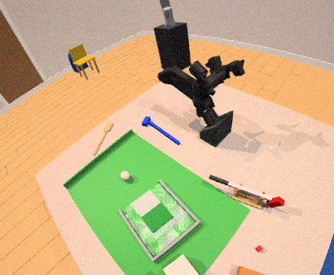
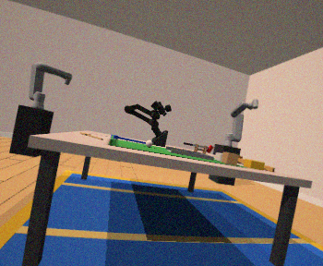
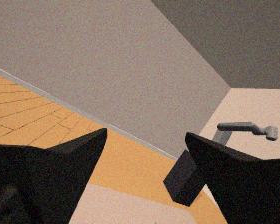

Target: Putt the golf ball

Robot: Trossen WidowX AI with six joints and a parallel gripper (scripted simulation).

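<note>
Right now the blue stick is 33 cm ahead of my gripper tip, 32 cm below it and 26 cm to the right of it. The rest, counted from my gripper tip: wooden rack (37 cm ahead, 31 cm to the left, 30 cm below); white golf ball (64 cm ahead, 31 cm below, 15 cm to the right); red cube (50 cm ahead, 45 cm to the left, 32 cm below).
</note>
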